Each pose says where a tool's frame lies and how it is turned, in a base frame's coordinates. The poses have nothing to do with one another.
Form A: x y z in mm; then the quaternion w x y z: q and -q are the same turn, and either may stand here.
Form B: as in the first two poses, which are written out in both.
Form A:
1: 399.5, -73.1, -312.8, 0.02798, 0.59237, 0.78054, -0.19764
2: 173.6, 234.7, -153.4, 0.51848, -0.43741, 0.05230, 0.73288
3: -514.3, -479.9, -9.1, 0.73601, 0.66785, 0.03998, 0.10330
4: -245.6, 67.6, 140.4, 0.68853, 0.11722, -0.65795, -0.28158
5: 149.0, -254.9, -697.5, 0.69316, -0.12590, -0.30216, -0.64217
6: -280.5, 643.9, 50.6, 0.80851, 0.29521, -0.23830, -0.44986
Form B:
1: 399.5, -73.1, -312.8, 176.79, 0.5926, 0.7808, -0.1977
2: 173.6, 234.7, -153.4, 117.54, -0.5115, 0.0612, 0.8571
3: -514.3, -479.9, -9.1, 85.21, 0.9865, 0.0591, 0.1526
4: -245.6, 67.6, 140.4, 92.97, 0.1616, -0.9073, -0.3883
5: 149.0, -254.9, -697.5, 92.24, -0.1747, -0.4192, -0.8909
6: -280.5, 643.9, 50.6, 72.10, 0.5016, -0.4049, -0.7644
